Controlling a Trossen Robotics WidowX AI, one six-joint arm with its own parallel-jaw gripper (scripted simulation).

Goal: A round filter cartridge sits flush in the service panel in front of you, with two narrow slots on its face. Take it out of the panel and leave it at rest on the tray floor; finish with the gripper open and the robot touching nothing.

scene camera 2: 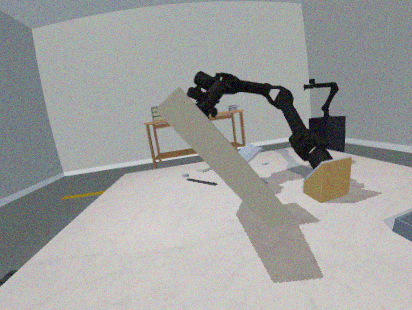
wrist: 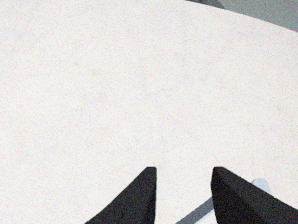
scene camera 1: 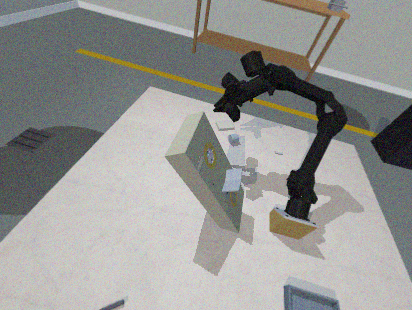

Observation:
I see my gripper (scene camera 1: 214,108) and a grey-green service panel (scene camera 2: 178,110).
My gripper is seen too in the wrist view (wrist: 184,176). The grey-green service panel is seen too in scene camera 1 (scene camera 1: 187,154).

